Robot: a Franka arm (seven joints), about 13 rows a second.
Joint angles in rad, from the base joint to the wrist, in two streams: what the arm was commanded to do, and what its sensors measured. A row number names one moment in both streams.
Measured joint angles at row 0:
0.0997, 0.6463, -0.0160, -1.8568, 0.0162, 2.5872, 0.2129
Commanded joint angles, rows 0 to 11:
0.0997, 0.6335, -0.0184, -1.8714, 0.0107, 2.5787, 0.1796
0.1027, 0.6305, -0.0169, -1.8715, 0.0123, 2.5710, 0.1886
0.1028, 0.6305, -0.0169, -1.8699, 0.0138, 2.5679, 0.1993
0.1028, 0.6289, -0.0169, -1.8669, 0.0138, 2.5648, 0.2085
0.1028, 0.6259, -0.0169, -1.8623, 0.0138, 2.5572, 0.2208
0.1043, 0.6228, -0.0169, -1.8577, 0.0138, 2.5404, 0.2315
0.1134, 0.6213, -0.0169, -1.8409, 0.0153, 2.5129, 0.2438
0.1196, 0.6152, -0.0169, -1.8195, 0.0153, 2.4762, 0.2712
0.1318, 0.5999, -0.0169, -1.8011, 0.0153, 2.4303, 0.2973
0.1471, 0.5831, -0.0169, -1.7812, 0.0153, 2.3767, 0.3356
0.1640, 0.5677, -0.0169, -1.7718, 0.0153, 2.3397, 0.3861
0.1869, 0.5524, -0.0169, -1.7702, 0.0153, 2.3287, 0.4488
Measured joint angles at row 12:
0.1445, 0.6016, -0.0124, -1.7711, 0.0168, 2.3790, 0.3455
